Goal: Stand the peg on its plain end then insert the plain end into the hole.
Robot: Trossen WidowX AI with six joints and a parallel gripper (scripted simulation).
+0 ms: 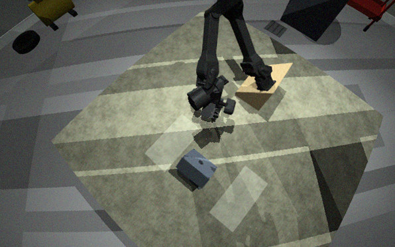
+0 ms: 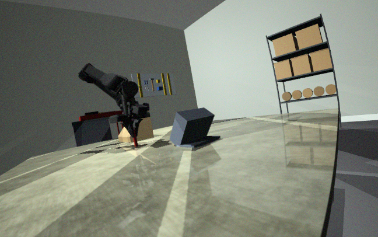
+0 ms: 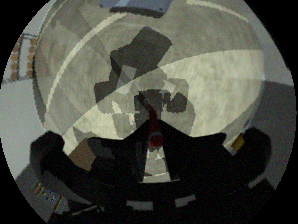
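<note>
Right now the blue-grey sloped panel is 23 cm ahead of my gripper tip, 13 cm to the left of it and 1 cm above it. Round my gripper tip: red peg (2 cm above).
</note>
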